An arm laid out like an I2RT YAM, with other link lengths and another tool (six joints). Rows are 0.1 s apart.
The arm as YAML. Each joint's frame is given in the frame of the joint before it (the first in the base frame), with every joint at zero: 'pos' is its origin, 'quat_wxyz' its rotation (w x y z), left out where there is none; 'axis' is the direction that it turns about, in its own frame. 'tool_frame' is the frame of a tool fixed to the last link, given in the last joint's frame.
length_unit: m
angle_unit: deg
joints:
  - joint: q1
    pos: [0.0, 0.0, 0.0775]
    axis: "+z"
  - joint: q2
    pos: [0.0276, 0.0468, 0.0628]
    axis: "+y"
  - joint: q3
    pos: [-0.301, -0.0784, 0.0]
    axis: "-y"
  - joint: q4
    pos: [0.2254, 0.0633, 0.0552]
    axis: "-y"
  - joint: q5
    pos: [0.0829, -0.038, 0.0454]
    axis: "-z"
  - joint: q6
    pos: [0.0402, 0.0, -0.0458]
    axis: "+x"
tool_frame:
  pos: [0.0, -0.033, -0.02]
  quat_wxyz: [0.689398, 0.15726, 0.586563, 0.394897]
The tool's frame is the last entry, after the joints.
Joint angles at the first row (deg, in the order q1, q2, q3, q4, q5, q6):
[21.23, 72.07, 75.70, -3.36, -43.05, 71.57]
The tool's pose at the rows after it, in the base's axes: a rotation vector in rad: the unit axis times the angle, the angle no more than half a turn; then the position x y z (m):
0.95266 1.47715 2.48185 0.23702 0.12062 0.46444
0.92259 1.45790 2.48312 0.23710 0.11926 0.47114
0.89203 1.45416 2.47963 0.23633 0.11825 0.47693
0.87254 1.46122 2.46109 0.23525 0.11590 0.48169
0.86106 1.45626 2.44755 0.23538 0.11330 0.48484
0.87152 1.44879 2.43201 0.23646 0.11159 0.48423
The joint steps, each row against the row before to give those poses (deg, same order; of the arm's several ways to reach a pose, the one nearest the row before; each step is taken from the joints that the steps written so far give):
[-0.13, 0.37, 1.31, -0.02, 0.35, -0.09]
[-0.22, 0.00, 1.18, 0.00, 0.24, -0.39]
[-0.04, 0.00, 1.31, -0.83, 0.05, -0.94]
[-0.22, 0.00, 1.60, -2.16, 0.13, -1.55]
[-0.44, 0.00, 0.90, -0.96, 0.17, -0.83]
[-0.35, 0.03, 0.04, -0.40, 0.57, -0.26]

